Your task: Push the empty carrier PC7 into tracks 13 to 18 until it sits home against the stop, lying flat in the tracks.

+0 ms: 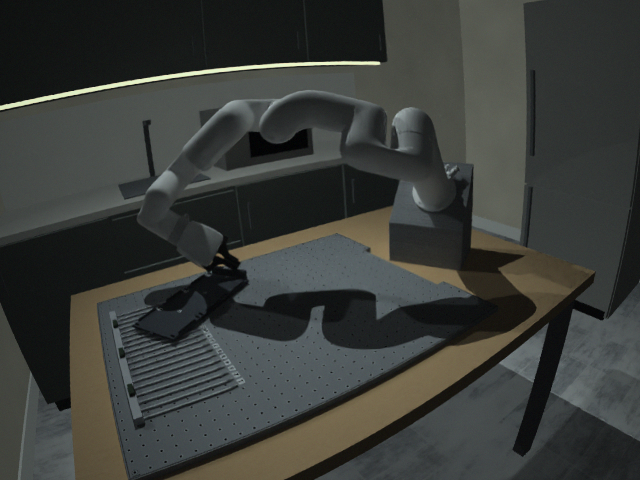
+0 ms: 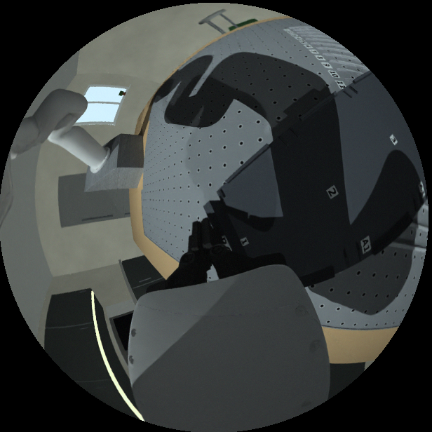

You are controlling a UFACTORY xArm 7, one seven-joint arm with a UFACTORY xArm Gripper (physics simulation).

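Places are measured from the arm's base along level axes (x ahead, y left, z up), in metres.
Pixels of known places: gripper, fingertip midpoint: (image 1: pixel 238 266); arm's base at its link origin: (image 1: pixel 434 191).
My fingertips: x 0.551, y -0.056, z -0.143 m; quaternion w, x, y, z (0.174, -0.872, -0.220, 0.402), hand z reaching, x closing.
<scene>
Ahead of a thing's pixels: the offset from my fingertips to its top centre. "*": to the spot under its first point. Level surfaces: height alone.
The dark flat carrier PC7 {dx +0.127, dy +0.115, dz -0.005 m} (image 1: pixel 175 321) (image 2: pixel 315 200) is turned askew to the rails. Its leading part lies over the far part of the tracks {* dx +0.136, dy +0.468, dz -0.037 m} (image 1: pixel 191 400) (image 2: pixel 345 52), with a gap between its leading corner and the stop bar {* dx +0.267, dy +0.369, dz -0.020 m} (image 1: pixel 126 369). Its rear part is on the perforated board. Whether it lies fully flat cannot be told. The numbers of tracks 13 to 18 do not show; the carrier covers that area. My gripper (image 1: pixel 241 271) (image 2: pixel 204 229) is shut and empty, its fingertips low at the carrier's rear end, close to or touching it. The PC7 label is mostly hidden behind the fingers.
The perforated grey board {dz -0.036 m} (image 1: pixel 310 382) (image 2: pixel 175 200) lies on the wooden table {dz -0.049 m} (image 1: pixel 372 418). Small green blocks stand along the stop bar. The grey pedestal (image 1: pixel 426 240) (image 2: pixel 127 152) with the arm's base stands at the table's back right. The arm casts large shadows across the board and carrier.
</scene>
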